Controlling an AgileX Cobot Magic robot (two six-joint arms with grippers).
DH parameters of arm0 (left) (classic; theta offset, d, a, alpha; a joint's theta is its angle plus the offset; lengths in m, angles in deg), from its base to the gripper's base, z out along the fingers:
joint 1: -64.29 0.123 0 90
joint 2: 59.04 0 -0.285 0
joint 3: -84.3 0 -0.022 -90
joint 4: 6.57 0.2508 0 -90
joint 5: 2.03 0 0.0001 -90
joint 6: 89.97 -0.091 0 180
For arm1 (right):
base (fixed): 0 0 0 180
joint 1: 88.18 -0.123 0 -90
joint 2: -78.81 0 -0.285 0
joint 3: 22.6 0 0.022 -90
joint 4: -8.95 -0.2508 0 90
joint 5: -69.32 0 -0.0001 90
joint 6: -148.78 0.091 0 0
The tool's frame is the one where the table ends.
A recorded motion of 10 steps. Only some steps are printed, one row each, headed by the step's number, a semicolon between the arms.
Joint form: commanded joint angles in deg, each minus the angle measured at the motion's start. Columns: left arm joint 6, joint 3, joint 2, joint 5, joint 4, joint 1; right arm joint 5, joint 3, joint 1, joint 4, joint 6, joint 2.
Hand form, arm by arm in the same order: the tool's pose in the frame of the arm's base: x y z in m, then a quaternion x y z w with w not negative. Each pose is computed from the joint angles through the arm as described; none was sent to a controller.
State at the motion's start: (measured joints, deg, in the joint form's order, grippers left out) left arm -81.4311 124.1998 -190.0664 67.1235 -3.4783 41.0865; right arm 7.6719 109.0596 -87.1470 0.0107 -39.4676 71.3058
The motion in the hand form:
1: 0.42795 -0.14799 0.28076 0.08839 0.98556 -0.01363 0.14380; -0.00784 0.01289 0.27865 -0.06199 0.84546 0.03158 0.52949
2: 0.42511 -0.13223 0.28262 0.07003 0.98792 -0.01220 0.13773; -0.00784 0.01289 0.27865 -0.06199 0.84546 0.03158 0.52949
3: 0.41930 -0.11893 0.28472 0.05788 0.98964 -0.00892 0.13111; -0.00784 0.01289 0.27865 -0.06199 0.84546 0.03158 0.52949
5: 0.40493 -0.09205 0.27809 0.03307 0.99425 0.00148 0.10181; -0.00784 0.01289 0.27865 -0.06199 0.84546 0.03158 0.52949
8: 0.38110 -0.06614 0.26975 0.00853 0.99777 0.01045 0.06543; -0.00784 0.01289 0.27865 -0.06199 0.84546 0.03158 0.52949
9: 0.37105 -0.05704 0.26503 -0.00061 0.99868 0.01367 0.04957; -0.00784 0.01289 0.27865 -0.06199 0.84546 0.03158 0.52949
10: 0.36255 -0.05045 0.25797 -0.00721 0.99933 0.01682 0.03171; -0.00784 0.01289 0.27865 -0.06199 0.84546 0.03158 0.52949
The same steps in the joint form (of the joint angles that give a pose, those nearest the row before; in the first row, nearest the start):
1: 1.20 -1.89 2.81 4.24 -0.40 3.61; 0.51 0.00 0.29 -0.23 -0.92 0.46
2: 1.49 -4.30 4.53 4.24 -0.63 5.44; 0.51 0.00 0.29 -0.23 -0.92 0.46
3: 1.49 -7.16 6.59 4.24 -0.63 6.88; 0.51 0.00 0.29 -0.23 -0.92 0.46
5: 1.49 -14.38 10.31 4.24 -0.52 9.86; 0.51 0.00 0.29 -0.23 -0.92 0.46
8: 1.49 -23.44 15.13 4.24 -0.52 12.78; 0.51 0.00 0.29 -0.23 -0.92 0.46
9: 1.49 -26.99 16.85 4.24 -0.52 13.87; 0.51 0.00 0.29 -0.23 -0.92 0.46
10: 1.49 -30.14 17.93 4.24 -0.52 14.67; 0.51 0.00 0.29 -0.23 -0.92 0.46

